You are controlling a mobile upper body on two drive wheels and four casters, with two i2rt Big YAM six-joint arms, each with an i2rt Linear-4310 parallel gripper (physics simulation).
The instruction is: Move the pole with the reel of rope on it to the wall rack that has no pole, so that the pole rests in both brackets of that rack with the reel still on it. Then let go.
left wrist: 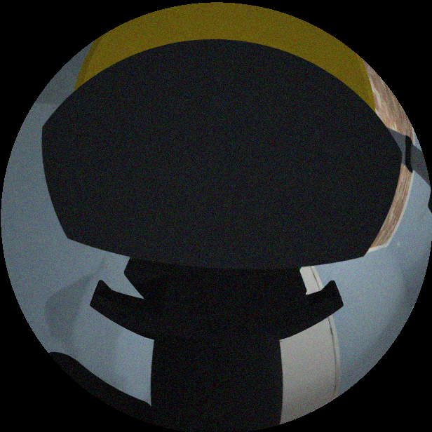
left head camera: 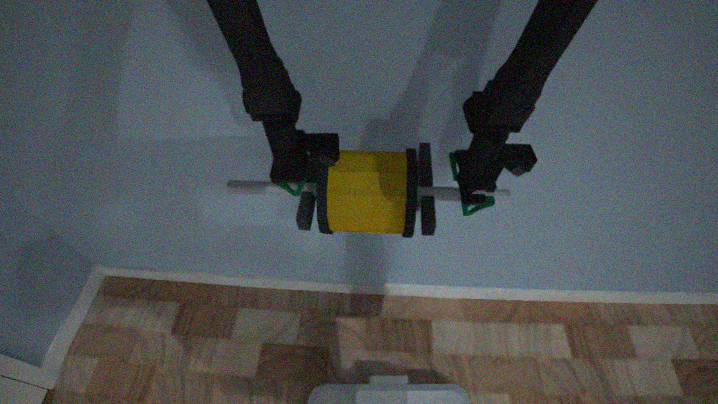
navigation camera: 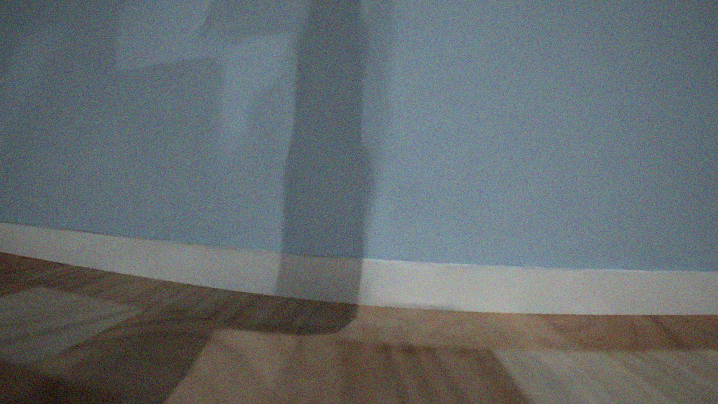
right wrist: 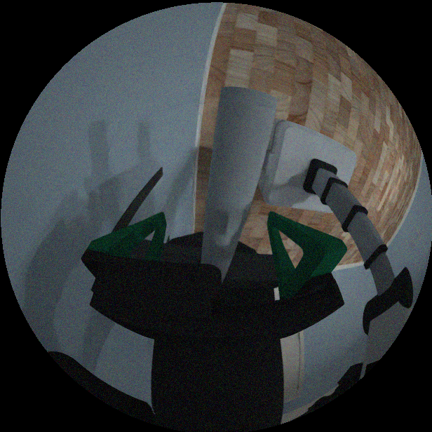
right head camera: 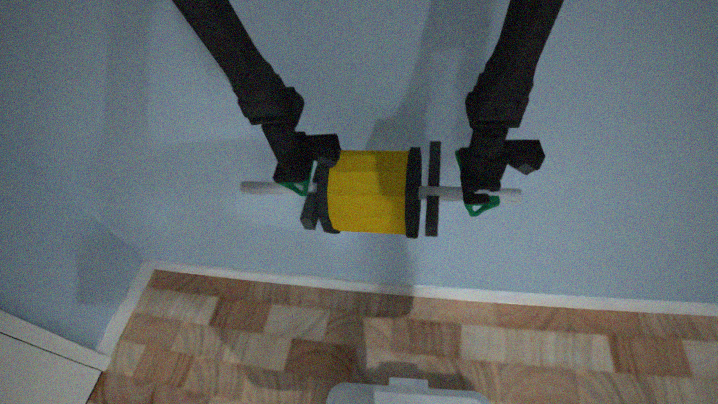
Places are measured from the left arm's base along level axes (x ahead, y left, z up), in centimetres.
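Where they show: left gripper, fingertip midpoint: (left head camera: 297, 190) (right head camera: 305, 190); right gripper, fingertip midpoint: (left head camera: 461, 197) (right head camera: 470, 197).
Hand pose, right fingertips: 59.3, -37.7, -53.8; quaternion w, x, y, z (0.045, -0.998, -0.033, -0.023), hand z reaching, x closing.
After its pixels a point has its place, as x, y, z.
The pale pole (left head camera: 246, 186) @(61.0, 10.7, -51.0) (right head camera: 258, 187) @(61.0, 10.5, -51.1) (right wrist: 240, 165) is roughly level in front of the blue wall, off the floor. The yellow reel of rope (left head camera: 369, 193) @(54.2, -17.1, -45.8) (right head camera: 369, 193) @(54.2, -17.4, -45.8) (left wrist: 215, 22) is on its middle, between dark cross bars. My left gripper (left head camera: 291, 186) @(61.2, -0.7, -52.7) (right head camera: 296, 186) @(61.2, -0.7, -52.7) is shut on the pole, left of the reel. My right gripper (left head camera: 469, 185) (right head camera: 471, 183) @(59.3, -37.7, -53.8) (right wrist: 216, 217) is open around the pole's right part; the pole passes between its green fingertips in the right wrist view. A dark disc hides the left fingers in the left wrist view. No wall rack shows.
The blue wall (left head camera: 150, 226) @(80.5, 65.5, -95.6) (navigation camera: 502, 150) @(73.6, -49.0, -109.8) with its white baseboard (left head camera: 502, 291) @(70.9, -72.5, -132.4) (navigation camera: 502, 286) @(72.2, -50.3, -135.7) stands behind the pole. A wall corner and a white panel (left head camera: 20, 376) @(29.7, 116.5, -122.7) (right head camera: 45, 351) @(27.9, 117.8, -108.3) are at the lower left. A pale grey block (left head camera: 386, 394) @(28.7, -21.6, -115.0) (right head camera: 406, 394) @(29.6, -22.2, -115.0) stands over the wooden floor at the bottom.
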